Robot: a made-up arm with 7 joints. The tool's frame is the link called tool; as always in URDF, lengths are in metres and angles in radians. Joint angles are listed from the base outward.
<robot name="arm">
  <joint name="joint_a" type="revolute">
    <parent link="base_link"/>
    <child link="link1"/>
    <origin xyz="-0.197 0.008 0.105" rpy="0 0 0"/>
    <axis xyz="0 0 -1"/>
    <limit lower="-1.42" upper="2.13"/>
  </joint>
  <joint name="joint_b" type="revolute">
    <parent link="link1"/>
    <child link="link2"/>
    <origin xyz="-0.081 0.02 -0.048" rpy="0 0 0"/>
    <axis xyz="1 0 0"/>
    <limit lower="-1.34" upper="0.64"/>
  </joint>
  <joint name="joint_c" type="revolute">
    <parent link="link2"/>
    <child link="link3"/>
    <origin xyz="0.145 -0.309 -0.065" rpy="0 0 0"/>
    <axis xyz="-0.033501 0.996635 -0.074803"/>
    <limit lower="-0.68" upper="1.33"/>
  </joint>
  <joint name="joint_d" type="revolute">
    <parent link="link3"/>
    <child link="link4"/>
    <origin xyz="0.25 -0.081 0.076" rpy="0 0 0"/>
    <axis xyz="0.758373 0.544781 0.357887"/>
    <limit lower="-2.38" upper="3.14"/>
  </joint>
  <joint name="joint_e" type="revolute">
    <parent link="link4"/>
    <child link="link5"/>
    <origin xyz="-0.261 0.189 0.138" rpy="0 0 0"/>
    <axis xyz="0 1 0"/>
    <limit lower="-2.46" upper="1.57"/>
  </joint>
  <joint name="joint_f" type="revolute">
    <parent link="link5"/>
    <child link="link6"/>
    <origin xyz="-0.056 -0.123 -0.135" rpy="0 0 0"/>
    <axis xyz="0 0 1"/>
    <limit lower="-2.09" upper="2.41"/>
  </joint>
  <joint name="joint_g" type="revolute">
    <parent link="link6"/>
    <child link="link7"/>
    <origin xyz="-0.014 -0.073 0.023" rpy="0 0 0"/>
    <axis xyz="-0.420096 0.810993 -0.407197"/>
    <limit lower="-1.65" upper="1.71"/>
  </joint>
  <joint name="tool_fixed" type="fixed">
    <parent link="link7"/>
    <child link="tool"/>
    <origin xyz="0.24 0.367 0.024" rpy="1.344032 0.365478 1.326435"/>
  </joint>
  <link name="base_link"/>
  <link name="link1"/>
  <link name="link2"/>
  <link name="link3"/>
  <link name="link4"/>
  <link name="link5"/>
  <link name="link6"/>
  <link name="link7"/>
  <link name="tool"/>
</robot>
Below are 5 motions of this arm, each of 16 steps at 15 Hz.
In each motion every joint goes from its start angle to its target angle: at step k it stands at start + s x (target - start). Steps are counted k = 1, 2, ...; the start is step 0. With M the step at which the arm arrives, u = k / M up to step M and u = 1 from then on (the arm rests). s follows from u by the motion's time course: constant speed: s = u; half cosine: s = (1 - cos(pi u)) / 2; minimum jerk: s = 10 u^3 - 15 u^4 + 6 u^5.
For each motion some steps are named. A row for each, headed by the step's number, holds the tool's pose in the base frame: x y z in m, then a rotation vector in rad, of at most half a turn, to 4 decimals.
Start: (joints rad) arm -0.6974 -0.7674 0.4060 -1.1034 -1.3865 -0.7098 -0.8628
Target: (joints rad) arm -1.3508 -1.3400 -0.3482 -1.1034 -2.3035 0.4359 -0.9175
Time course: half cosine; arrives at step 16
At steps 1, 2, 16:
1: -0.0958 -0.0750 -0.1539 -1.7213 -0.6550 2.0879
2: -0.0825 -0.0840 -0.1571 -1.7927 -0.6854 2.1125
16: 0.1811 0.3590 0.2494 1.5410 1.2024 0.4953

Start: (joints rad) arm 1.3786 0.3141 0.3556 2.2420 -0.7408 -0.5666 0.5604
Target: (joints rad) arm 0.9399 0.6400 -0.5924 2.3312 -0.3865 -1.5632 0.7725
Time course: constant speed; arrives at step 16
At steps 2, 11, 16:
2: -0.3032 -0.5052 -0.1073 -2.3919 0.1369 -1.0007
11: -0.2752 -0.2871 -0.0987 -2.2789 -0.8586 -0.8585
16: -0.3080 -0.2018 -0.1916 -2.2533 -1.3027 -0.6639

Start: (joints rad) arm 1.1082 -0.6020 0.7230 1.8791 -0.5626 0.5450 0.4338
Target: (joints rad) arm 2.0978 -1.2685 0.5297 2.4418 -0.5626 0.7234 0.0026
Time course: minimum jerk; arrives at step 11
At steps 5, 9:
5: -0.3983 -0.6091 0.6021 2.1753 -0.6491 0.3307
9: -0.6089 -0.4592 0.8128 1.5858 -1.2154 -0.0637

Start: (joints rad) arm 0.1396 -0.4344 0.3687 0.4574 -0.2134 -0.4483 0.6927
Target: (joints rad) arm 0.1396 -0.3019 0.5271 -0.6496 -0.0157 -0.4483 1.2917
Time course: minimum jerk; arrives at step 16
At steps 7, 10, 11, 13, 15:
7: -0.0226 -0.3995 -0.1187 1.2361 1.2980 -0.9250
10: -0.1052 -0.5139 -0.1773 1.0782 1.1143 -1.2353
11: -0.1284 -0.5462 -0.1865 1.0399 1.0491 -1.3153
13: -0.1603 -0.5896 -0.1944 0.9916 0.9501 -1.4192
15: -0.1716 -0.6046 -0.1960 0.9759 0.9126 -1.4541

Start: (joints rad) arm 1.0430 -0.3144 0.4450 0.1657 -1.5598 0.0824 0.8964
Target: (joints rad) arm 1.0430 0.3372 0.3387 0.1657 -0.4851 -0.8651 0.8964
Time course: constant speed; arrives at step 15
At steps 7, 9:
7: -0.1501 -0.6095 0.0124 1.6738 0.0690 -0.6275
9: -0.1814 -0.5917 -0.0649 1.8961 0.0165 -0.6519

